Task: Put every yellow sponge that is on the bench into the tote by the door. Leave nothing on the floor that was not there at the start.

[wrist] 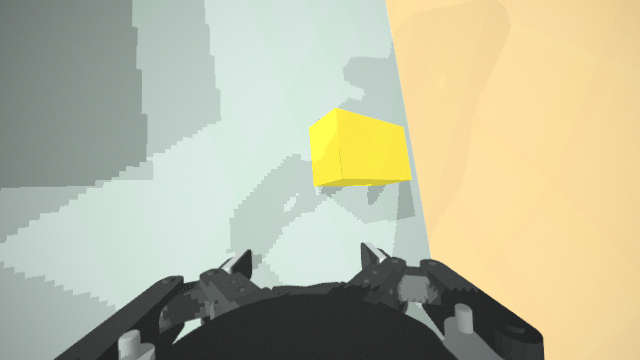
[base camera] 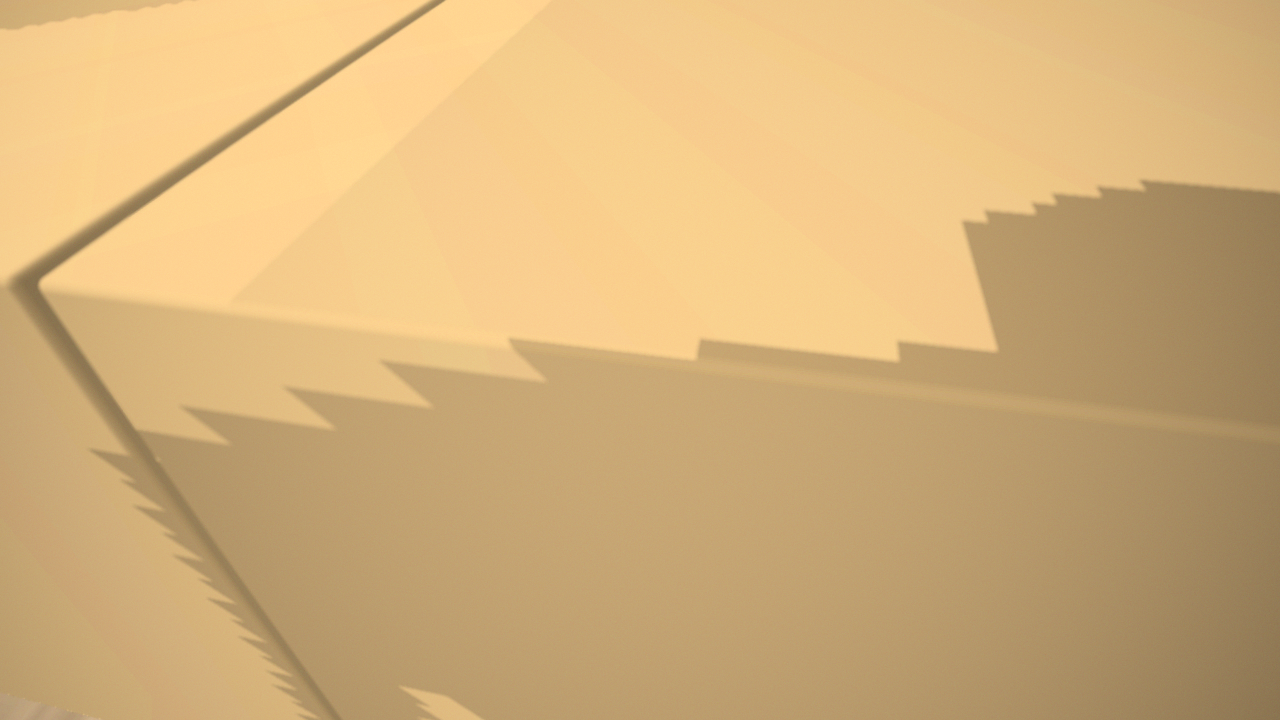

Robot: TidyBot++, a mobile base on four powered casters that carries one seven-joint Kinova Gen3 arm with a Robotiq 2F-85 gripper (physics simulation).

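Frame: origin at the arm's base, x down, y left, z ahead, level; metres.
Seen in the pictures: gripper, fingertip midpoint: (wrist: 307, 258).
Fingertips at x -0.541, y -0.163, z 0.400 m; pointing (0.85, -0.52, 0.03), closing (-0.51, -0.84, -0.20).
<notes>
Pixels of each thing's top centre, then the offset from my fingertips to it. "pt": a spot on its surface instead. Level surfaces: height alone.
- yellow sponge, middle of its top: (wrist: 378, 148) dz +0.075, dx -0.021, dy -0.092 m
- pale grey-green surface, its level: dx +0.024 m
- dark seam, surface spot: (base camera: 232, 132) pt dz -0.125, dx +0.669, dy +0.262 m
A yellow sponge (wrist: 372, 152), block-shaped, is in the upper middle of the wrist view. It is on a pale grey-green surface (wrist: 260, 65), close beside the straight edge where a tan surface starts. My gripper (wrist: 307, 258) is open, with nothing between its fingers. In the wrist view its fingertips are below the sponge and apart from it. The sponge and the gripper do not show in the base camera view. I cannot make out the tote or the door in either view.
A tan surface (wrist: 540, 150) fills the right side of the wrist view. Large tan panels (base camera: 626, 179) fill most of the base camera view, with a dark seam (base camera: 232, 132) at the left and jagged shadows. Shadows cross the pale surface around the sponge.
</notes>
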